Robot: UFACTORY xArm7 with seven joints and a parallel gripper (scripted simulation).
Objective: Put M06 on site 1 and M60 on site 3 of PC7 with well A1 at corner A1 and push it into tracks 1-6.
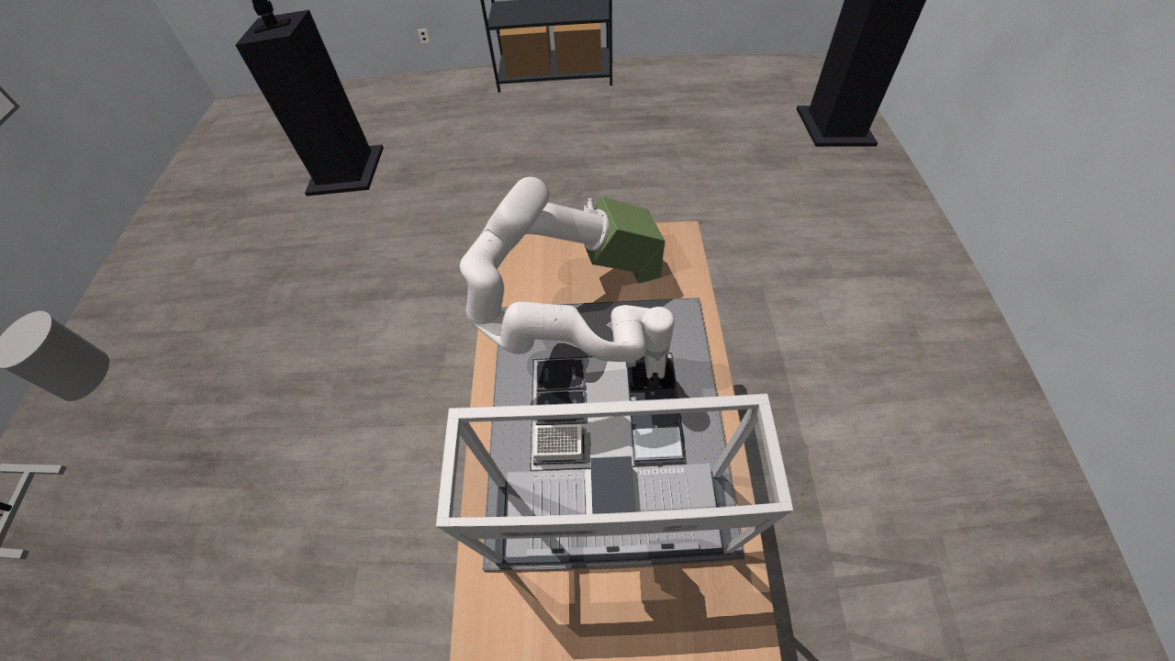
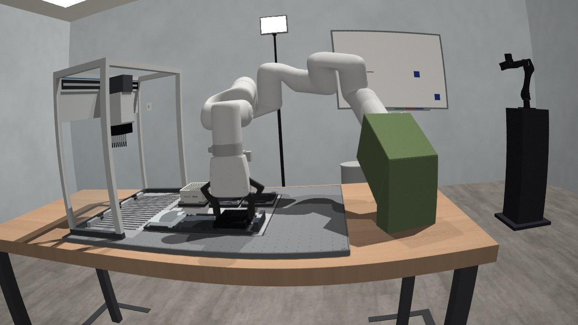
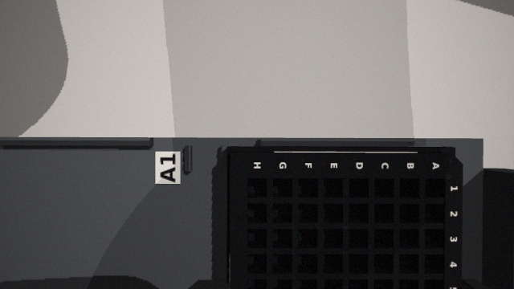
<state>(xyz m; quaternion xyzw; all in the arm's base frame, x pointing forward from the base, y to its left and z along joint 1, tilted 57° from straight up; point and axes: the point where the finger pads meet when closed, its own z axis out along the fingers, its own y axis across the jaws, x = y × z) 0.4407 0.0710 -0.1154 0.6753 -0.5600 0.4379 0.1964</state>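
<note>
My hand is 10 cm short of the dark plate carrier PC7 and 2 cm above it. Round my hand: 384-well plate M60: 21 cm ahead, 2 cm below; black 96-well plate M06: 1 cm below; nest S1: 26 cm to the right, 3 cm below, 2 cm behind.
</note>
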